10 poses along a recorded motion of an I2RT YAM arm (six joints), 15 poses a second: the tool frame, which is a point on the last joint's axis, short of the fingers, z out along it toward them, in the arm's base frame.
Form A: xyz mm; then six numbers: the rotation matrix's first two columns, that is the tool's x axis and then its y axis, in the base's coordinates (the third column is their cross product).
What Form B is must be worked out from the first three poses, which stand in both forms.
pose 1, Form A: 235.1 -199.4 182.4 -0.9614 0.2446 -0.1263 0.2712 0.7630 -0.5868
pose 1, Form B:
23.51 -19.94 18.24
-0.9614 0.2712 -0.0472
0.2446 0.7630 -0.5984
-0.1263 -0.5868 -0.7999

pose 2, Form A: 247.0 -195.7 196.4 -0.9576 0.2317 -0.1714 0.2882 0.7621 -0.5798
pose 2, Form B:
24.70 -19.57 19.64
-0.9576 0.2882 -0.0037
0.2317 0.7621 -0.6046
-0.1714 -0.5798 -0.7966

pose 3, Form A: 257.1 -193.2 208.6 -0.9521 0.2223 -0.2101 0.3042 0.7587 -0.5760
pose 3, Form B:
25.71 -19.32 20.86
-0.9521 0.3042 0.0314
0.2223 0.7587 -0.6123
-0.2101 -0.5760 -0.7900

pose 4, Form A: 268.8 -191.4 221.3 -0.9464 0.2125 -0.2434 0.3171 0.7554 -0.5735
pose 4, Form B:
26.88 -19.14 22.13
-0.9464 0.3171 0.0620
0.2125 0.7554 -0.6199
-0.2434 -0.5735 -0.7823

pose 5, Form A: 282.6 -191.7 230.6 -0.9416 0.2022 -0.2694 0.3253 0.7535 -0.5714
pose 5, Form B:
28.26 -19.17 23.06
-0.9416 0.3253 0.0875
0.2022 0.7535 -0.6257
-0.2694 -0.5714 -0.7753

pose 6, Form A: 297.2 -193.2 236.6 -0.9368 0.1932 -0.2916 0.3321 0.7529 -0.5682
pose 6, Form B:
29.72 -19.32 23.66
-0.9368 0.3321 0.1098
0.1932 0.7529 -0.6291
-0.2916 -0.5682 -0.7695

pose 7, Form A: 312.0 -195.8 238.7 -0.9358 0.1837 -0.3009 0.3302 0.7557 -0.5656
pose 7, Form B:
31.20 -19.58 23.87
-0.9358 0.3302 0.1235
0.1837 0.7557 -0.6286
-0.3009 -0.5656 -0.7678

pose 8, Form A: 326.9 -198.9 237.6 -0.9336 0.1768 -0.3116 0.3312 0.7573 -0.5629
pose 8, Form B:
32.69 -19.89 23.76
-0.9336 0.3312 0.1365
0.1768 0.7573 -0.6287
-0.3116 -0.5629 -0.7656

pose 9, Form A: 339.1 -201.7 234.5 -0.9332 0.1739 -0.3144 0.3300 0.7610 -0.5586
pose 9, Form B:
33.91 -20.17 23.45
-0.9332 0.3300 0.1421
0.1739 0.7610 -0.6250
-0.3144 -0.5586 -0.7676

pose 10, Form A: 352.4 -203.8 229.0 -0.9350 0.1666 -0.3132 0.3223 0.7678 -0.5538
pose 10, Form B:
35.24 -20.38 22.90
-0.9350 0.3223 0.1482
0.1666 0.7678 -0.6187
-0.3132 -0.5538 -0.7716

